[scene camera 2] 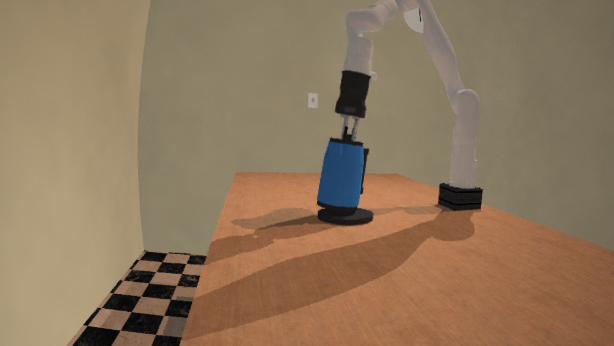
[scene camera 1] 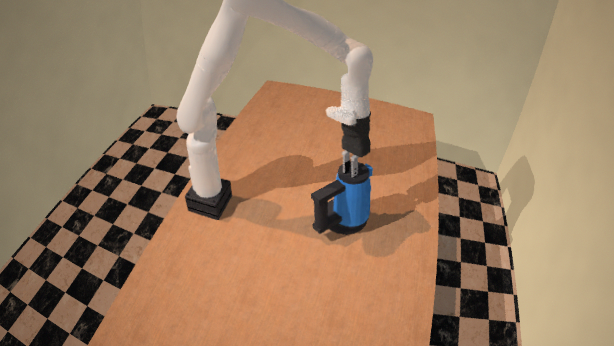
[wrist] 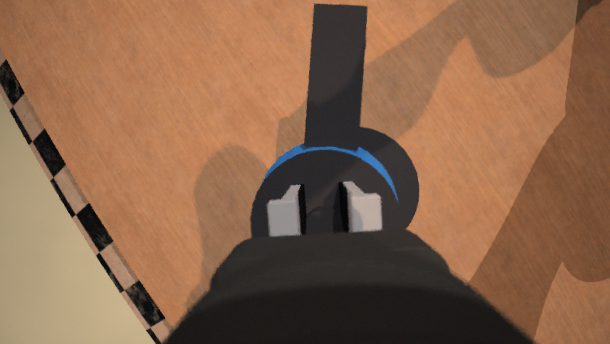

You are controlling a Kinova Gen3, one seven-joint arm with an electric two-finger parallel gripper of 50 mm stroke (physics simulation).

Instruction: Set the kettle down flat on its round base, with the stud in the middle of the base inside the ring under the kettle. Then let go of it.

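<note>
The blue kettle (scene camera 1: 354, 202) (scene camera 2: 341, 175) has a black lid (wrist: 325, 167) and a black handle (scene camera 1: 321, 215) (scene camera 2: 365, 170) (wrist: 336, 75). My gripper (scene camera 1: 349, 169) (scene camera 2: 349, 133) (wrist: 322, 202) is shut on the kettle's lid knob, from above. The black round base (scene camera 2: 359, 217) (wrist: 402, 165) lies flat on the table. In scene camera 2 the kettle leans a little, its top to the right, and its bottom sits left of the base's middle. In the wrist view the base shows to the right of the lid. The stud and ring are hidden; whether kettle and base touch, I cannot tell.
The wooden table (scene camera 1: 250, 280) (scene camera 2: 450, 280) (wrist: 125, 75) carries the arm's black mount (scene camera 1: 209, 200) (scene camera 2: 460, 197), well to one side of the kettle. A table edge runs past the kettle's far side from the arm's mount, with checkered floor (scene camera 1: 472, 225) (scene camera 2: 150, 285) (wrist: 95, 225) beyond.
</note>
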